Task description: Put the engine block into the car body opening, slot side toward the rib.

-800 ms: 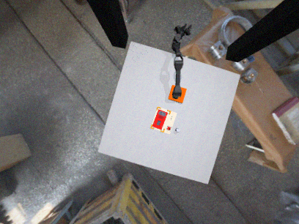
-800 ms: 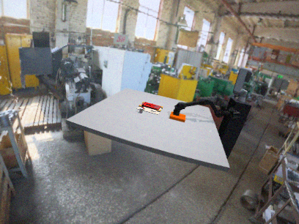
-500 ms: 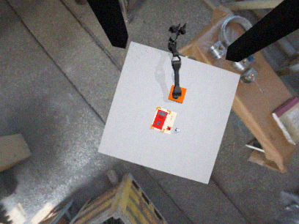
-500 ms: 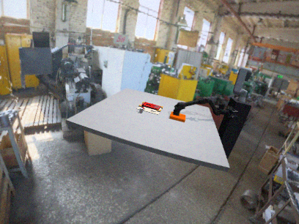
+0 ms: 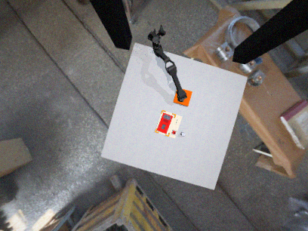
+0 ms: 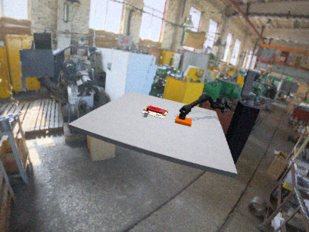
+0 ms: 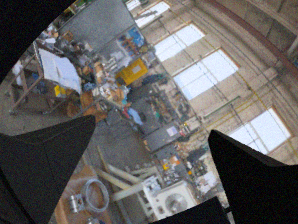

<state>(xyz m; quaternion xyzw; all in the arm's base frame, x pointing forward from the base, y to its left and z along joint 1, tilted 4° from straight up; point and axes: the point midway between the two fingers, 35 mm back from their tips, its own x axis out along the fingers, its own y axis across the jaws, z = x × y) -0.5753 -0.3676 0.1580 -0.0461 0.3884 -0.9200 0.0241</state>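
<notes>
The engine block lies 970 mm ahead of my gripper tip, 470 mm to the left of it and 130 mm below it.
</notes>
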